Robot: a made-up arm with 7 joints.
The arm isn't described. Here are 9 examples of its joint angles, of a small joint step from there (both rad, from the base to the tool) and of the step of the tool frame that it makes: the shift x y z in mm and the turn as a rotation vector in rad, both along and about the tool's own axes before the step.
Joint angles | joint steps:
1: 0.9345 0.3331 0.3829 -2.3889 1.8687 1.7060 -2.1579 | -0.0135 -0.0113 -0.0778 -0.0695 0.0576 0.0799 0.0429
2: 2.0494 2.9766 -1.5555 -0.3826 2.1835 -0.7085 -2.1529 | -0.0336 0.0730 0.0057 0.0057 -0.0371 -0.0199 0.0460
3: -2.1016 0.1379 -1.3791 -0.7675 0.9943 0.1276 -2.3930 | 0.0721 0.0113 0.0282 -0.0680 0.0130 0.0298 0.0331
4: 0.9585 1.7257 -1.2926 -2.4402 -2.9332 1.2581 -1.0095 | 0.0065 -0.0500 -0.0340 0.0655 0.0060 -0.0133 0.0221
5: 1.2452 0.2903 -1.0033 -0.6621 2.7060 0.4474 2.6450 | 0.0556 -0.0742 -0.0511 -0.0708 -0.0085 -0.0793 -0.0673
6: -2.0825 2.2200 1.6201 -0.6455 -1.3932 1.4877 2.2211 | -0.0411 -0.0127 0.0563 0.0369 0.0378 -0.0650 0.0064
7: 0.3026 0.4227 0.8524 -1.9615 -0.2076 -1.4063 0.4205 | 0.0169 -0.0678 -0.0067 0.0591 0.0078 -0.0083 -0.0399
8: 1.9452 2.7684 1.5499 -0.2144 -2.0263 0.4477 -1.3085 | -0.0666 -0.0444 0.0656 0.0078 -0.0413 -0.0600 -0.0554
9: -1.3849 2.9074 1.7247 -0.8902 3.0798 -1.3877 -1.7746 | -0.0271 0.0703 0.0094 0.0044 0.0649 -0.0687 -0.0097
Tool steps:
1: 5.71 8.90 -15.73 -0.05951 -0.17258 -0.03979
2: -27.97 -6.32 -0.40 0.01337 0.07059 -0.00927
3: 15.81 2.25 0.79 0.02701 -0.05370 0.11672
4: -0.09 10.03 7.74 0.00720 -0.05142 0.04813
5: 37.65 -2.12 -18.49 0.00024 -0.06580 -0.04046
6: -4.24 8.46 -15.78 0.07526 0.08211 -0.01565
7: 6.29 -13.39 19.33 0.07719 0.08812 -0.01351
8: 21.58 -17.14 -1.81 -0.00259 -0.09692 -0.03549
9: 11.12 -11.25 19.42 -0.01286 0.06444 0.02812
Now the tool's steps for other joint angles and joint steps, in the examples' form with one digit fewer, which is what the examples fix.
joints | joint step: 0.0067 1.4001 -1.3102 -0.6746 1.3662 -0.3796 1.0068 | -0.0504 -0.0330 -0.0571 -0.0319 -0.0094 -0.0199 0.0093
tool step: -11.9 -13.9 -7.0 -0.0724 0.0422 0.0061
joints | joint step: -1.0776 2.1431 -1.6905 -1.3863 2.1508 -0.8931 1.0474 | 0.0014 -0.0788 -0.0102 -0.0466 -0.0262 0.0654 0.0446
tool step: -30.2 6.4 3.2 0.0782 0.1501 0.0956
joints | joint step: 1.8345 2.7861 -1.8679 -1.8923 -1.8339 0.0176 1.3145 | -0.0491 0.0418 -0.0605 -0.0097 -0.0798 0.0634 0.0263
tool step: 4.6 -11.7 5.3 0.0424 0.0229 0.0022
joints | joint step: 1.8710 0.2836 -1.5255 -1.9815 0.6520 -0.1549 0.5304 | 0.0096 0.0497 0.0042 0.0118 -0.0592 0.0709 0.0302
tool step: -1.9 7.2 10.9 0.0907 0.0819 -0.0288
